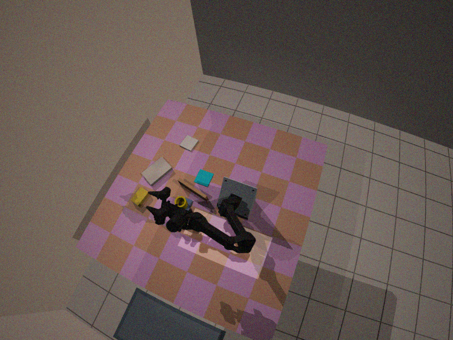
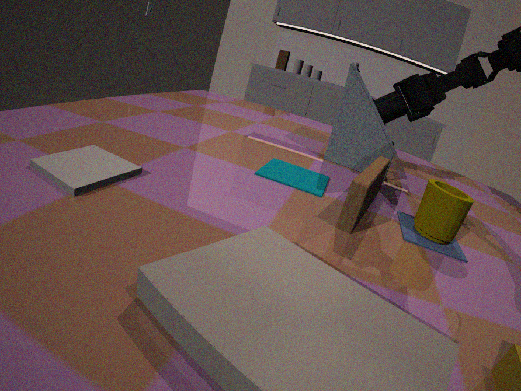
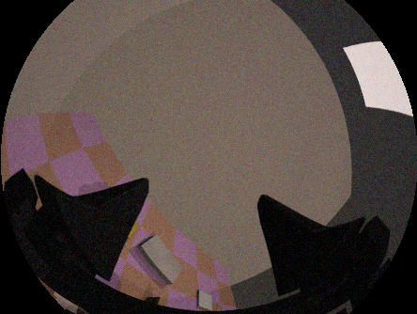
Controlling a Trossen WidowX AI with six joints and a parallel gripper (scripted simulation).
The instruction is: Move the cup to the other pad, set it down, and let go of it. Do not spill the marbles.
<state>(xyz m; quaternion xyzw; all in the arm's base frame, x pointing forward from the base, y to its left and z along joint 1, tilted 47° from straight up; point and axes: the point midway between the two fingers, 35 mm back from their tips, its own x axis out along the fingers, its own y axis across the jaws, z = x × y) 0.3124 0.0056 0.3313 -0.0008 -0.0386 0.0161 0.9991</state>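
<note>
Now: gripper tip 40 mm past the yellow cup, 120 mm to the left of it and 330 mm above it. From my gripper tip the other things lie so: blue pad: 30 mm behind, 120 mm to the right, 370 mm below; then blue marble: 20 mm behind, 110 mm to the right, 350 mm below; then brown upright wall: 50 mm behind, 230 mm to the right, 350 mm below.
</note>
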